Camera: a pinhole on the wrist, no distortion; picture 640 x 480 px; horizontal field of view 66.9 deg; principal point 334.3 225.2 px. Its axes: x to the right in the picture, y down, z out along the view. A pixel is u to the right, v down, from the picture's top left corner.
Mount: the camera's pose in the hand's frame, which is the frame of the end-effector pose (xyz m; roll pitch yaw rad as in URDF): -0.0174 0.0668 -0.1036 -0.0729 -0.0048 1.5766
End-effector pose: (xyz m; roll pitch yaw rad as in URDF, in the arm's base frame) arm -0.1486 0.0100 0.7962 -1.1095 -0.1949 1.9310
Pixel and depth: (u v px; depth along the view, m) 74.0 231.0 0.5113
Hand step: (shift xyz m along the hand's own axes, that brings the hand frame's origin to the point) -0.0591 -0.2107 0.4046
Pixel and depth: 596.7 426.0 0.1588
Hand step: -0.0951 0.1516 0.0504
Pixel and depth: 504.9 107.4 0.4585
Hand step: 0.0595 0.2265 0.3626
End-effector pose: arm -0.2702 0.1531 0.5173 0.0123 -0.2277 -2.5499
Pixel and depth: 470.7 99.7 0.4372
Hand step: 0.0630 0.1882 0.3413
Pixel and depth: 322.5 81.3 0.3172
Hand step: 0.0535 0.0579 0.2196
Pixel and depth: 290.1 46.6 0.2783
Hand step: 0.0648 0.0405 0.1813
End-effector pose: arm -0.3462 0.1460 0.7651 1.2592 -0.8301 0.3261
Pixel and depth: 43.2 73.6 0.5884
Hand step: 0.1255 -0.2889 0.4949
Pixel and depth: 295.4 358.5 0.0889
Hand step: -0.0482 0.0591 -0.0168
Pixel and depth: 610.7 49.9 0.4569
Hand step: 0.1127 0.3260 0.3654
